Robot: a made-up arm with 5 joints.
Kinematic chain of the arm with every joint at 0, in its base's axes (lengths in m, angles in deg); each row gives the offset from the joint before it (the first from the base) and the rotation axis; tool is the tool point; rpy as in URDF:
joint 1: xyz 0 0 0.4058 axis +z
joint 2: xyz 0 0 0 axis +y
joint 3: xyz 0.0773 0 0.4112 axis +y
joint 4: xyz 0.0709 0 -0.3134 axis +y
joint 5: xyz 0.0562 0 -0.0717 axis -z
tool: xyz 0 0 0 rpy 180 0 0
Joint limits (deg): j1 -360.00..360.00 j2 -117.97..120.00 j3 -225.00..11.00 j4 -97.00..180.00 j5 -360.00..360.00
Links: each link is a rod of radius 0.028 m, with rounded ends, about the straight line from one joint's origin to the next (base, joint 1, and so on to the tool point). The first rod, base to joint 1, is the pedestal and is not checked.
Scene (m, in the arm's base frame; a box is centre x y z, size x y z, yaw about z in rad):
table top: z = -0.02
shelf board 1: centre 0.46 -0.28 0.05 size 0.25 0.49 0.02 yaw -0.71
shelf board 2: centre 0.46 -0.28 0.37 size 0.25 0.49 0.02 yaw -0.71
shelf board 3: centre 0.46 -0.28 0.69 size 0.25 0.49 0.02 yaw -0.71
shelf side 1: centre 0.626 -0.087 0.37 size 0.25 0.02 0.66 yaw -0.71
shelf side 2: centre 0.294 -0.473 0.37 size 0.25 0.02 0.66 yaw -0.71
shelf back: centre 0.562 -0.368 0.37 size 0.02 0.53 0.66 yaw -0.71
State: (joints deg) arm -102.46 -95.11 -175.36 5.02 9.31
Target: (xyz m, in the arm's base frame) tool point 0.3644 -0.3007 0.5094
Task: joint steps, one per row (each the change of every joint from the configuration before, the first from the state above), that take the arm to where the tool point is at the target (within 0.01 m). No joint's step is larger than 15 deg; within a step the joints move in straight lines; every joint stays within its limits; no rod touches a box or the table.
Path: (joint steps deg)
1: 5.80 7.84 13.98 3.20 0.00
2: 5.79 7.85 13.98 3.19 0.00
3: 5.80 7.84 13.98 3.20 0.00
4: 5.79 7.85 13.97 3.20 0.00
5: 5.80 7.84 13.98 3.19 0.00
6: 5.79 7.85 13.98 3.20 0.00
7: 5.80 7.84 13.98 3.20 0.00
8: 5.79 7.85 13.98 3.19 0.00
9: 5.80 7.84 13.98 3.20 0.00
10: 5.79 7.85 13.98 3.20 0.00
11: 5.80 7.84 13.97 3.19 0.00
12: -0.41 11.03 -13.89 -3.96 0.00
13: -0.41 11.03 -13.89 -3.97 0.00

